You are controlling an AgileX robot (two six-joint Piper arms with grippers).
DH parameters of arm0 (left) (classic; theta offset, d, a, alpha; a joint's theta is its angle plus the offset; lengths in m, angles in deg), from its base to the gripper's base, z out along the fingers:
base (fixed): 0 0 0 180
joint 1: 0 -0.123 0 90
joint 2: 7.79 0 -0.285 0
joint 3: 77.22 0 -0.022 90
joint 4: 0 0.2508 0 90
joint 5: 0 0 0.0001 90
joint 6: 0 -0.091 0 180
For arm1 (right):
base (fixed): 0 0 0 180
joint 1: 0 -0.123 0 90
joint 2: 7.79 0 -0.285 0
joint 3: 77.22 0 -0.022 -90
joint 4: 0 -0.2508 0 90
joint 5: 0 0 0.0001 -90
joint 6: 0 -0.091 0 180
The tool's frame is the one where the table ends.
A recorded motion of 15 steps. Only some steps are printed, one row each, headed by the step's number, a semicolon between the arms.
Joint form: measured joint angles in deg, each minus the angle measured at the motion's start. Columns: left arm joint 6, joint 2, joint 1, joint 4, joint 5, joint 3; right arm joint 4, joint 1, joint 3, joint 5, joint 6, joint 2.
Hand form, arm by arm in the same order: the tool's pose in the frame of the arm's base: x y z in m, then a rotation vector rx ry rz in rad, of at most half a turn. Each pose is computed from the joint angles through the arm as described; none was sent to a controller.
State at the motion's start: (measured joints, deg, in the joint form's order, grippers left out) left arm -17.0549 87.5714 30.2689 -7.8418 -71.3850 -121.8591; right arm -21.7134 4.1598 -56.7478 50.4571 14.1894 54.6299
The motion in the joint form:
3: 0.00 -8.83 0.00 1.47 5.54 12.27; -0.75 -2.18 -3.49 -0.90 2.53 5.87
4: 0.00 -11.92 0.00 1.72 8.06 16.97; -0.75 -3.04 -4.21 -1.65 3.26 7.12
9: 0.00 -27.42 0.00 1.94 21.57 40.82; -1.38 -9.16 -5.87 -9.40 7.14 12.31
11: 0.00 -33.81 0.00 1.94 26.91 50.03; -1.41 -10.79 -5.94 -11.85 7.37 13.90
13: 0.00 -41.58 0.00 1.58 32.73 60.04; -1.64 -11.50 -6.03 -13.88 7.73 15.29
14: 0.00 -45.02 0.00 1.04 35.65 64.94; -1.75 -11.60 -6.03 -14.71 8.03 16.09
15: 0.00 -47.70 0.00 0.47 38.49 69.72; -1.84 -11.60 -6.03 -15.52 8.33 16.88
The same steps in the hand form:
3: 0.2127 -0.1348 0.5270 0.8557 1.9187 -0.2730; 0.2075 0.0193 0.3714 -0.1439 2.2895 0.3077
4: 0.2043 -0.1293 0.5214 0.8446 1.9062 -0.2692; 0.2137 0.0220 0.3715 -0.1701 2.2847 0.3062
9: 0.1622 -0.1030 0.4797 0.7865 1.8330 -0.2701; 0.2417 0.0447 0.3686 -0.3061 2.2044 0.3051
11: 0.1443 -0.0918 0.4590 0.7611 1.7960 -0.2716; 0.2497 0.0515 0.3648 -0.3236 2.1895 0.3085
13: 0.1218 -0.0783 0.4350 0.7268 1.7426 -0.2807; 0.2570 0.0548 0.3615 -0.3267 2.1781 0.3072
14: 0.1131 -0.0733 0.4209 0.7094 1.7223 -0.2913; 0.2610 0.0555 0.3588 -0.3269 2.1778 0.3039
15: 0.1078 -0.0703 0.4048 0.6955 1.7141 -0.3010; 0.2651 0.0557 0.3560 -0.3256 2.1780 0.2992

